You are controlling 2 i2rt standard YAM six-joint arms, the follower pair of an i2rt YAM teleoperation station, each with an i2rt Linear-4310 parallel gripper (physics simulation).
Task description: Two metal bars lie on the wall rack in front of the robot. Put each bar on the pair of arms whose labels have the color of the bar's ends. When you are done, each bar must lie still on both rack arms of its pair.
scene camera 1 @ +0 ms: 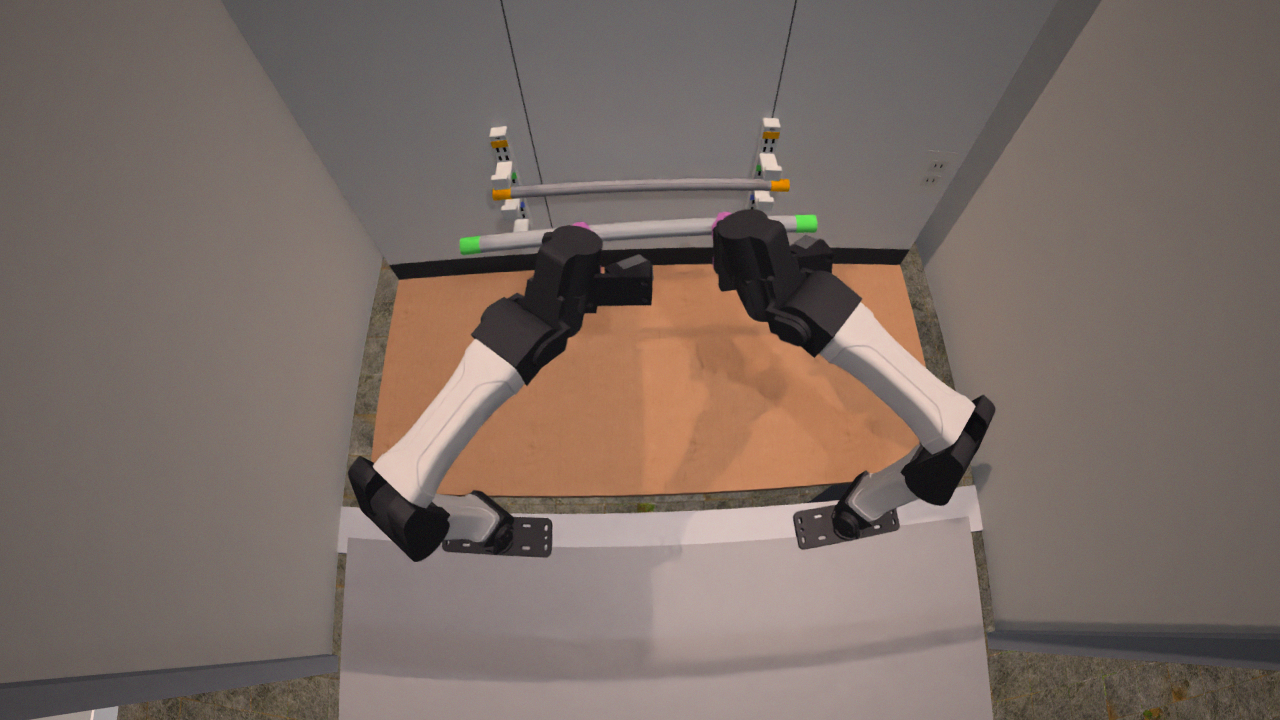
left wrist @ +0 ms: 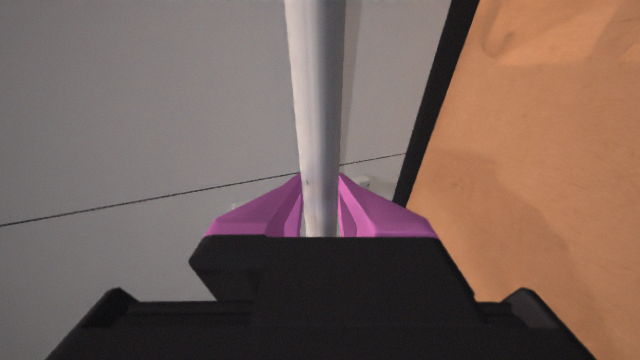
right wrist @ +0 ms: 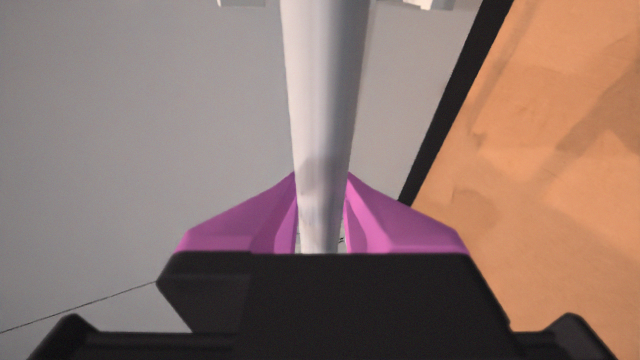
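Pixels of known places: left gripper, fingertip midpoint: (left wrist: 320, 180); right gripper, fingertip midpoint: (right wrist: 320, 180); left arm's base, origin of the base link: (scene camera 1: 496, 535); right arm's base, origin of the base link: (scene camera 1: 846, 522).
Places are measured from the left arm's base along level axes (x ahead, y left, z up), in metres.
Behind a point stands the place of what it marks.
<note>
The green-ended bar (scene camera 1: 657, 229) @[z 0.357, x 0.374, y -0.285 m] (left wrist: 318, 100) @[z 0.349, x 0.369, y -0.235 m] (right wrist: 325, 100) @[z 0.359, x 0.374, y -0.440 m] is held by both grippers, in front of the rack and below the other bar in scene camera 1. My left gripper (left wrist: 320, 180) @[z 0.338, x 0.387, y -0.178 m] is shut on it left of its middle. My right gripper (right wrist: 320, 180) @[z 0.346, x 0.397, y -0.380 m] is shut on it toward its right end. The orange-ended bar (scene camera 1: 635, 187) @[z 0.300, x 0.503, y -0.254 m] lies across a left rack arm (scene camera 1: 503, 173) @[z 0.360, x 0.492, y -0.052 m] and a right rack arm (scene camera 1: 768, 167) @[z 0.376, x 0.480, y -0.454 m]. Orange labels (scene camera 1: 499, 144) @[z 0.400, x 0.517, y -0.051 m] (scene camera 1: 770, 135) @[z 0.400, x 0.525, y -0.460 m] show near the rack tops, green and blue ones lower, partly hidden. The lowest arms are partly hidden by the green-ended bar.
A grey back wall (scene camera 1: 644, 89) @[z 0.474, x 0.542, y -0.271 m] stands behind the rack, with a black baseboard (scene camera 1: 680, 256) @[z 0.042, x 0.543, y -0.337 m] (left wrist: 435, 100) @[z 0.036, x 0.540, y -0.199 m] (right wrist: 450, 100) @[z 0.048, x 0.543, y -0.323 m] at its foot. A brown mat (scene camera 1: 554, 429) @[z 0.012, x 0.196, y -0.100 m] lies below the arms. Side walls (scene camera 1: 179, 358) @[z 0.481, x 0.131, y 0.327 m] (scene camera 1: 1118, 358) @[z 0.438, x 0.133, y -0.908 m] stand at both sides.
</note>
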